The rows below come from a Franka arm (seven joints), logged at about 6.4 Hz.
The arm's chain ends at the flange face. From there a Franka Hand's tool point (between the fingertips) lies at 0.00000 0.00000 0.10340 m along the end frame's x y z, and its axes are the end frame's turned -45 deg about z.
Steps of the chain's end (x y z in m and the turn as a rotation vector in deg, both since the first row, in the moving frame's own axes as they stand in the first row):
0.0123 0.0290 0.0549 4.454 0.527 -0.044
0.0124 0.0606 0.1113 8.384 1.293 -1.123
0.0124 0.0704 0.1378 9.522 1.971 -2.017
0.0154 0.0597 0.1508 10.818 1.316 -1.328
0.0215 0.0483 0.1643 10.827 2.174 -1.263
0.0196 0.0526 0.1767 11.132 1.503 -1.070
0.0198 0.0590 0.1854 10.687 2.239 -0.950
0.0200 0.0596 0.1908 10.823 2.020 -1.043
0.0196 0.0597 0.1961 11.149 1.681 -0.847
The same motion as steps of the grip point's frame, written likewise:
-0.0055 0.0242 0.0546 2.777 3.522 -0.044
-0.0219 0.0425 0.1102 5.014 6.843 -1.123
-0.0266 0.0487 0.1363 5.339 8.127 -2.017
-0.0161 0.0409 0.1489 6.719 8.580 -1.328
-0.0026 0.0382 0.1624 6.119 9.193 -1.263
-0.0074 0.0387 0.1747 6.809 8.934 -1.070
-0.0114 0.0449 0.1835 5.974 9.140 -0.950
-0.0118 0.0450 0.1889 6.225 9.081 -1.043
-0.0122 0.0439 0.1941 6.695 9.072 -0.847

